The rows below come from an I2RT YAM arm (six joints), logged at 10 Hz.
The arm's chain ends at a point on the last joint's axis. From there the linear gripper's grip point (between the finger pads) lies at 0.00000 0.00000 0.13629 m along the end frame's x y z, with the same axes.
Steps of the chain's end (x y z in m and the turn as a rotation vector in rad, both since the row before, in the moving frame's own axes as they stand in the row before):
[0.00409 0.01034 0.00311 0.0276 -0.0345 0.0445]
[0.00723 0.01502 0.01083 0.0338 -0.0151 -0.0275]
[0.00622 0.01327 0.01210 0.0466 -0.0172 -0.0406]
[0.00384 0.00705 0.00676 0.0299 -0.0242 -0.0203]
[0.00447 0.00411 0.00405 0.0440 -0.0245 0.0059]
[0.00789 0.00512 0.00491 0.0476 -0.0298 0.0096]
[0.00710 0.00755 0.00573 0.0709 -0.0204 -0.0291]
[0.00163 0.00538 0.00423 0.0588 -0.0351 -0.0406]
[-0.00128 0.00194 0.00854 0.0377 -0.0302 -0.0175]
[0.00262 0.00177 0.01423 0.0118 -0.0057 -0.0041]
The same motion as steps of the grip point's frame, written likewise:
[-0.00053 0.00648 0.00298 0.0276 -0.0345 0.0445]
[0.00511 0.01044 0.01074 0.0338 -0.0151 -0.0275]
[0.00375 0.00697 0.01193 0.0466 -0.0172 -0.0406]
[0.00050 0.00301 0.00666 0.0299 -0.0242 -0.0203]
[0.00115 -0.00189 0.00388 0.0440 -0.0245 0.0059]
[0.00386 -0.00138 0.00470 0.0476 -0.0298 0.0096]
[0.00418 -0.00206 0.00536 0.0709 -0.0204 -0.0291]
[-0.00331 -0.00253 0.00391 0.0588 -0.0351 -0.0406]
[-0.00544 -0.00316 0.00838 0.0377 -0.0302 -0.0175]
[0.00184 0.00016 0.01422 0.0118 -0.0057 -0.0041]

